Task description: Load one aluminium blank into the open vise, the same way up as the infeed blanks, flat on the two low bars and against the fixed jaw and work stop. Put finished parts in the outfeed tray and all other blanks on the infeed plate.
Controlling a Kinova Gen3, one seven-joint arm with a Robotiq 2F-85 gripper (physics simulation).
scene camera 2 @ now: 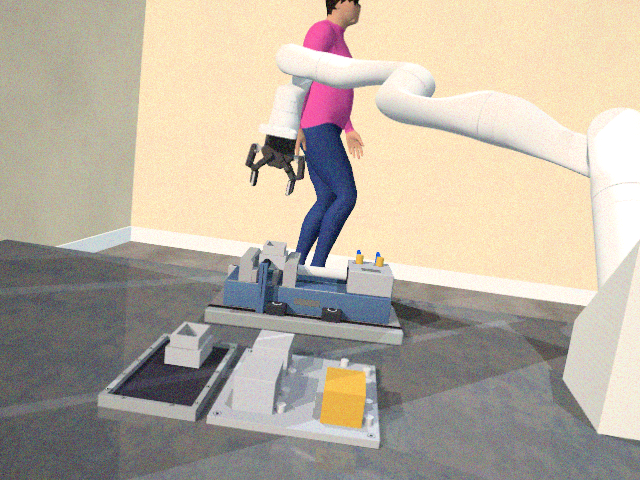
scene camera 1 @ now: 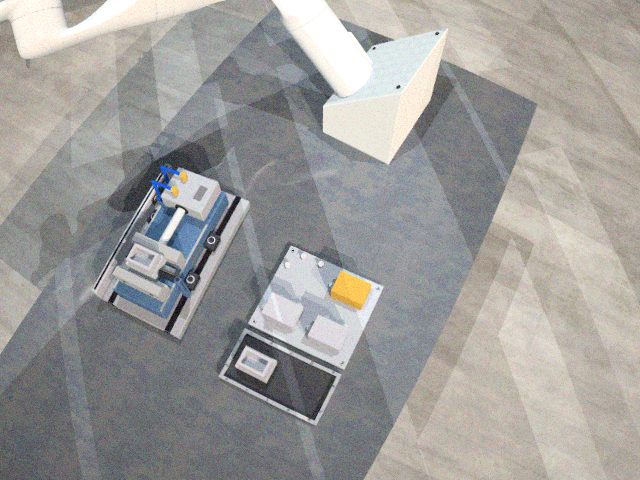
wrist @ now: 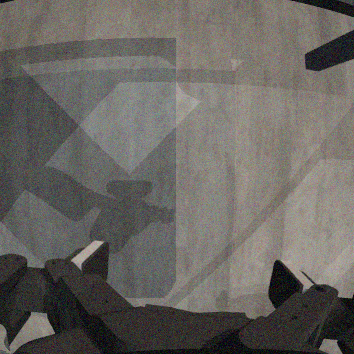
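Observation:
A pale finished part with an open pocket (scene camera 1: 145, 259) (scene camera 2: 273, 252) sits between the jaws of the blue vise (scene camera 1: 181, 242) (scene camera 2: 351, 308); jaw contact is unclear. A similar pocketed part (scene camera 1: 255, 363) (scene camera 2: 187, 347) stands in the dark outfeed tray (scene camera 1: 268, 400) (scene camera 2: 147, 405). Two plain pale blanks, one nearer the vise (scene camera 1: 281, 311) (scene camera 2: 276, 343) and one farther from it (scene camera 1: 328, 334) (scene camera 2: 254, 384), stand on the infeed plate (scene camera 1: 313, 279) (scene camera 2: 299, 417). My gripper (scene camera 2: 271, 182) (wrist: 190, 270) is open and empty, high above the vise's jaw end; scene camera 1 does not show it.
An orange block (scene camera 1: 351, 289) (scene camera 2: 343, 397) stands on the infeed plate, near short pins. A person in a pink top (scene camera 2: 330, 98) stands behind the vise and arm. The robot's pedestal (scene camera 1: 372, 113) (scene camera 2: 604, 361) is beyond the vise's handle-free end block. The wrist view shows floor and shadows.

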